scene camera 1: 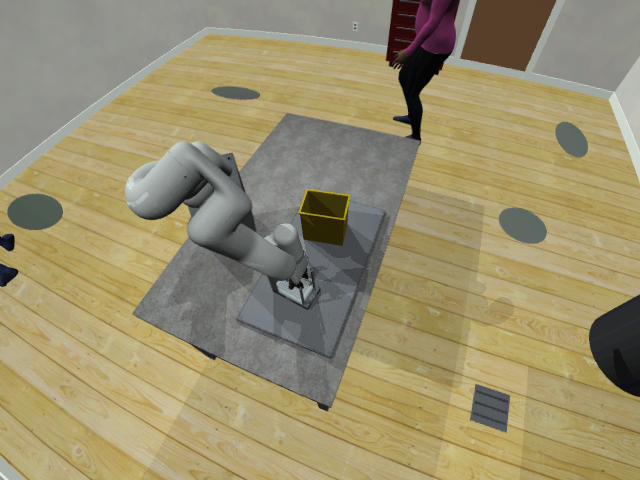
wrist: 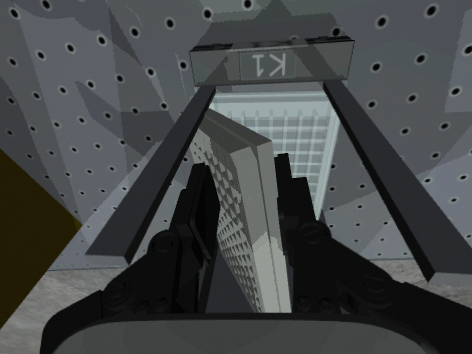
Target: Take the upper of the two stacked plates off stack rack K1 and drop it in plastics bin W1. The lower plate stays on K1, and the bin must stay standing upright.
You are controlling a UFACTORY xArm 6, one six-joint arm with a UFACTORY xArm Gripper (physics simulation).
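Frame: origin at the arm's base, x ahead, y left, z up, level; millimetres.
Seen in the pictures: gripper, fingertip midpoint: (scene camera 1: pixel 302 282) (wrist: pixel 244 178).
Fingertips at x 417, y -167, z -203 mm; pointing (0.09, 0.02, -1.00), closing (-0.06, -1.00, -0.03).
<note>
Offsets run from my fingertips to a thing's top centre. "pt": to the spot under its first point. Level surfaces: height alone.
My gripper (scene camera 1: pixel 299 284) (wrist: pixel 244 178) is inside stack rack K1 @(pt dy -53, dx +44, dz -63 mm) (scene camera 1: pixel 309 305) (wrist: pixel 215 70), between its dark posts. In the wrist view its black fingers are partly closed, one on each side of the upper plate @(dy +13, dx -30, dz +46 mm) (wrist: pixel 252 200), and appear to touch it. This grey-white plate has a pitted face and is tipped steeply onto its edge. The lower plate @(dy -7, dx -38, dz -40 mm) (wrist: pixel 305 131), pale and translucent with a grid, lies on K1, partly hidden behind the upper one. Plastics bin W1 @(dy +294, dx -15, dz +105 mm) (scene camera 1: pixel 324 229) (wrist: pixel 30 240), yellow and open-topped, stands upright; its label does not show.
Rack and bin stand on a raised grey perforated board @(dz -75 mm) (scene camera 1: pixel 310 330) (wrist: pixel 415 120) on the grey table @(dz -87 mm) (scene camera 1: pixel 330 149). The bin is behind the rack in the scene view. A person (scene camera 1: pixel 431 41) stands beyond the table's back edge. A black cylinder (scene camera 1: pixel 620 346) is at the far right.
</note>
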